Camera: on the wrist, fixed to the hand. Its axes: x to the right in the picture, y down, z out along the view.
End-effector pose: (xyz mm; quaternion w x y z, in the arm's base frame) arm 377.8 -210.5 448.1 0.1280 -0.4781 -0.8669 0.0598
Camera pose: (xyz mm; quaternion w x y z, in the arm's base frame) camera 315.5 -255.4 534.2 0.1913 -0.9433 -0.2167 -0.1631
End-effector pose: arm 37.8 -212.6 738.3 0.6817 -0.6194 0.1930 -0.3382
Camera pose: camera -22.6 -265.8 820.9 0.5098 -0.3062 0.7963 0.1104
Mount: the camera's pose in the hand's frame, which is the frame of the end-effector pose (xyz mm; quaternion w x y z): 8.0 -94.2 -66.1 0.6535 -0.1836 0.2725 0.6818
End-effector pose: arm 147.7 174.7 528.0 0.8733 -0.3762 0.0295 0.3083
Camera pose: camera 218.9 84.6 538.6 0.2834 -0.4701 0.4571 0.6998
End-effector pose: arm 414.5 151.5 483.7 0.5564 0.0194 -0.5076 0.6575
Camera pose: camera 517.9 190.1 517.3 0.0572 -0.6148 -0.3141 0.7212
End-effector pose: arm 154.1 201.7 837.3 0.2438 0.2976 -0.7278 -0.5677
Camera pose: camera 209.0 134.2 761.6 0.7994 -0.1918 -0.5079 -0.2573
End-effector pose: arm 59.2 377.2 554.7 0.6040 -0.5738 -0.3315 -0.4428
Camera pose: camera -31.0 315.5 591.6 0.6816 -0.5913 0.4205 -0.0948
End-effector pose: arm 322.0 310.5 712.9 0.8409 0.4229 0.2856 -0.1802
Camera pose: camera 255.2 309.4 618.9 0.6722 0.3658 0.1605 0.6233
